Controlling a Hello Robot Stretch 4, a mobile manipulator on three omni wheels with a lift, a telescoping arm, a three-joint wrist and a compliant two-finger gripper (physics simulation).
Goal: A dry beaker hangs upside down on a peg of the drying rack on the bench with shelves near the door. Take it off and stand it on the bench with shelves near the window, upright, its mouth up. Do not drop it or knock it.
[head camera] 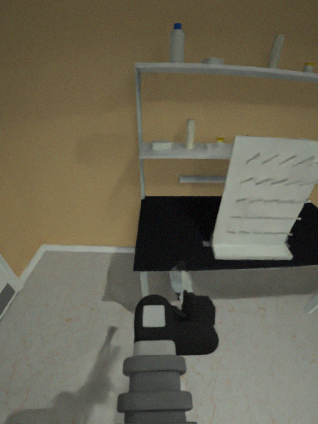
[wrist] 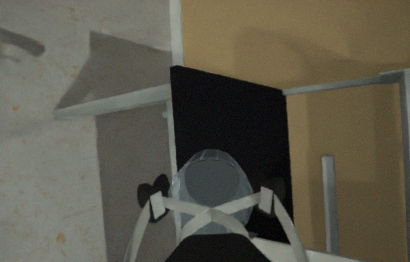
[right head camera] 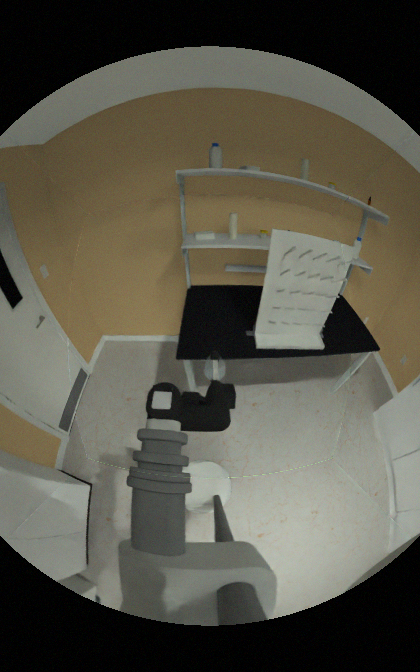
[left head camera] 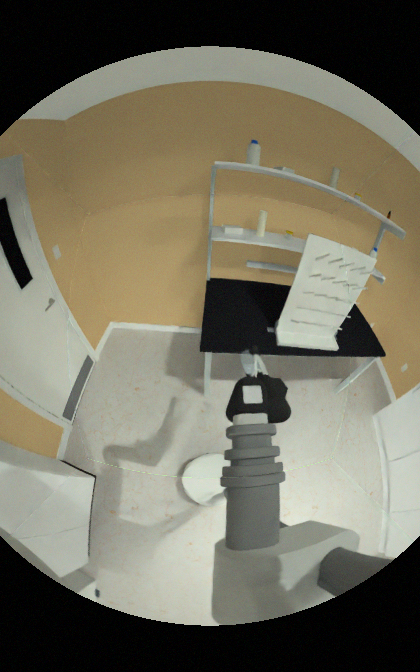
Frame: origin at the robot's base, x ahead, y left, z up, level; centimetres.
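Seen in the pictures: gripper, fingertip midpoint: (head camera: 180,278) (wrist: 211,186).
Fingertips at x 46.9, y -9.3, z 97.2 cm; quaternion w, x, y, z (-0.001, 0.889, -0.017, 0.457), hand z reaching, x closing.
A point is followed by its place in that frame.
My gripper (head camera: 181,274) @(x 46.9, y -9.3, z 97.2 cm) (left head camera: 253,357) (right head camera: 215,358) (wrist: 211,186) @(x 46.9, y -9.3, z 97.2 cm) is shut on the clear beaker (head camera: 176,281) @(x 43.6, y -7.3, z 100.6 cm) (left head camera: 246,363) (right head camera: 209,369) (wrist: 212,175) @(x 43.2, y -7.2, z 100.1 cm), one fingertip on each side of it. The beaker is off the rack, in the air before the front edge of the black bench (head camera: 172,225) @(x 105.3, y -12.8, z 73.5 cm) (left head camera: 237,305) (right head camera: 217,310) (wrist: 225,110) @(x 89.4, y 0.7, z 73.5 cm) with shelves. Which way its mouth points is hard to tell. The white drying rack (head camera: 252,251) @(x 78.9, y -58.4, z 73.8 cm) (left head camera: 307,341) (right head camera: 290,341) (wrist: 277,248) @(x 86.0, y -36.1, z 87.9 cm) stands on this bench, right of the gripper in the head views. The bench near the window cannot be made out.
Bottles and small boxes stand on the upper shelf (head camera: 240,71) @(x 120.0, y -45.8, z 163.0 cm) and lower shelf (head camera: 172,152) @(x 120.7, y -12.1, z 119.2 cm). A door (left head camera: 30,320) is at the left. White cabinets (left head camera: 55,510) (right head camera: 45,515) stand at the lower left, and another white unit (left head camera: 400,445) (right head camera: 405,440) at the right. A white round object (left head camera: 202,480) (right head camera: 207,485) is below the arm.
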